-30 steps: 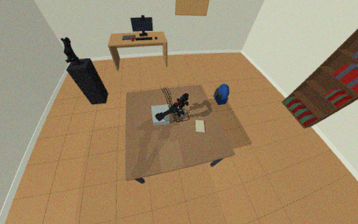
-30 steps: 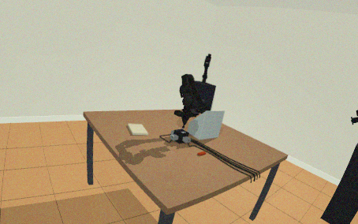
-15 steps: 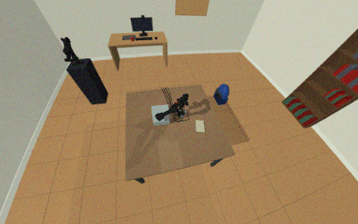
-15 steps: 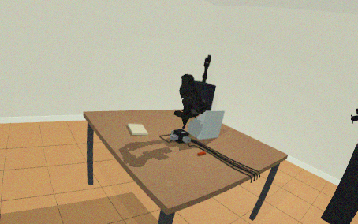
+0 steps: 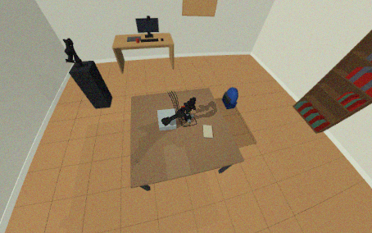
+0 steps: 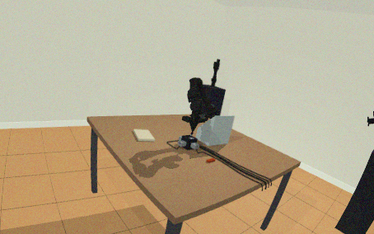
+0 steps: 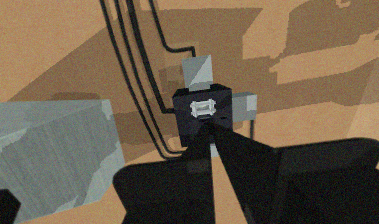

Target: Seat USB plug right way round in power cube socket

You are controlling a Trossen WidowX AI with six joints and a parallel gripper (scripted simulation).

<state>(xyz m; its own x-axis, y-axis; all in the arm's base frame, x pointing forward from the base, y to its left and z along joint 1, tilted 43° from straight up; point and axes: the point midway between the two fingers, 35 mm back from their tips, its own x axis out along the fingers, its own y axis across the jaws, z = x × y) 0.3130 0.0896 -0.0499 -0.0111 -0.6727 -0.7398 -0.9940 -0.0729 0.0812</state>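
Now: gripper tip 6 cm above the socket. Also, from my gripper tip: small piece: 21 cm to the left, 12 cm below, 2 cm behind; then pad: 25 cm to the right, 23 cm ahead, 12 cm below.
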